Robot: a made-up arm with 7 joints.
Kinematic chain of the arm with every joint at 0, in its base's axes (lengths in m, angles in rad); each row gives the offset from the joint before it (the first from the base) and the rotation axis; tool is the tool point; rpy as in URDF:
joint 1: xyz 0 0 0.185 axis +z
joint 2: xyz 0 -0.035 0.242 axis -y
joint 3: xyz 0 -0.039 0.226 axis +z
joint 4: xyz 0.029 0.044 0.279 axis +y
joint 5: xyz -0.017 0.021 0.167 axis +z
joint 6: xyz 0 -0.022 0.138 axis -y
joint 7: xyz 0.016 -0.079 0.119 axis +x
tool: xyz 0 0 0 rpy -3.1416 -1.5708 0
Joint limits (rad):
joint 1: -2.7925..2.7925
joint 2: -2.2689..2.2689
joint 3: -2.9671..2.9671
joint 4: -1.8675..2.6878
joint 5: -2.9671..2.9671
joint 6: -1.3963..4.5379
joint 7: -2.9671..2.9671
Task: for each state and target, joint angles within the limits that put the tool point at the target. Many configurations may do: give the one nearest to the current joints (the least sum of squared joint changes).
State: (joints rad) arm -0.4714 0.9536 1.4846 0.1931 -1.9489 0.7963 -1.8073
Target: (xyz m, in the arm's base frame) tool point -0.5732 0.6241 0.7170
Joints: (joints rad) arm -0.7018 1.0479 1.4256 0.4882 -2.0726 0.9875 -1.8073
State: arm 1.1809 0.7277 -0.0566 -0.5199 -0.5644 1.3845 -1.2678
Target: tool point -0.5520 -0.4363 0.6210
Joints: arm 0.7400 0.8859 -0.2252 -0.6665 -0.6564 1.4189 -1.2678
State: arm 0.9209 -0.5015 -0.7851 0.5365 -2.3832 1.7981 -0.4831
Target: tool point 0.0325 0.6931 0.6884
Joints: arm 1.5153 -0.7755 -0.4753 0.8405 -2.5155 2.0025 -0.4831
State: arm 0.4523 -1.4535 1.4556 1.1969 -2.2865 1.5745 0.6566
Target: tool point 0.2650 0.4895 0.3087
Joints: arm 0.4434 -1.8900 1.0777 1.6211 -2.5461 1.6324 0.6566
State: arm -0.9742 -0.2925 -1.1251 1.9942 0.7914 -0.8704 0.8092
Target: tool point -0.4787 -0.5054 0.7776
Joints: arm -1.5808 -0.6710 -1.2403 1.1133 0.7919 -0.4635 0.8092
